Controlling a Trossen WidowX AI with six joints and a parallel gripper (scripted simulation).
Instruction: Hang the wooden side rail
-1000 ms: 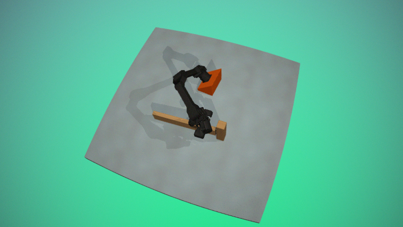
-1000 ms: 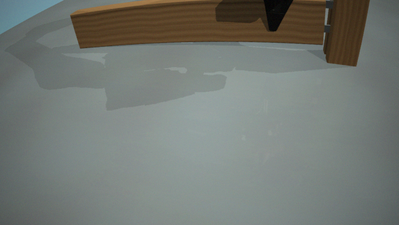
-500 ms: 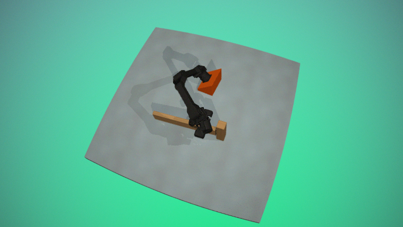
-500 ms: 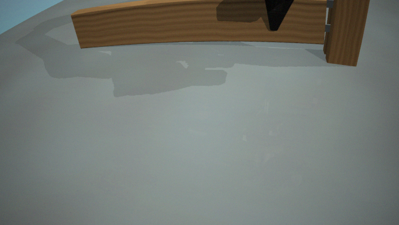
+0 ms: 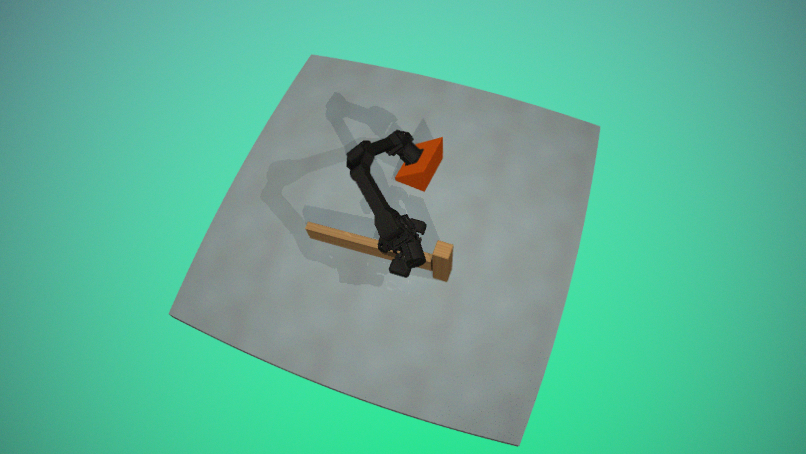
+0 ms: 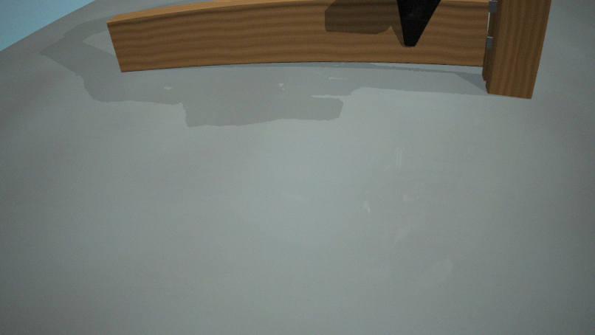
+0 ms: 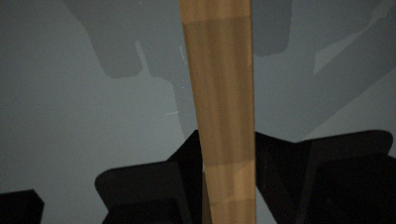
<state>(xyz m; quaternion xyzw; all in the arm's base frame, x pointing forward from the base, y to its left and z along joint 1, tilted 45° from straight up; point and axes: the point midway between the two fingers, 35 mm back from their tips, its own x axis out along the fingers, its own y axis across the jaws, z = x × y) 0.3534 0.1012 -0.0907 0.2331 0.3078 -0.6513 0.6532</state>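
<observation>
My gripper tip is 10 mm past the headboard post, 110 mm to the right of it and 40 mm below it.
</observation>
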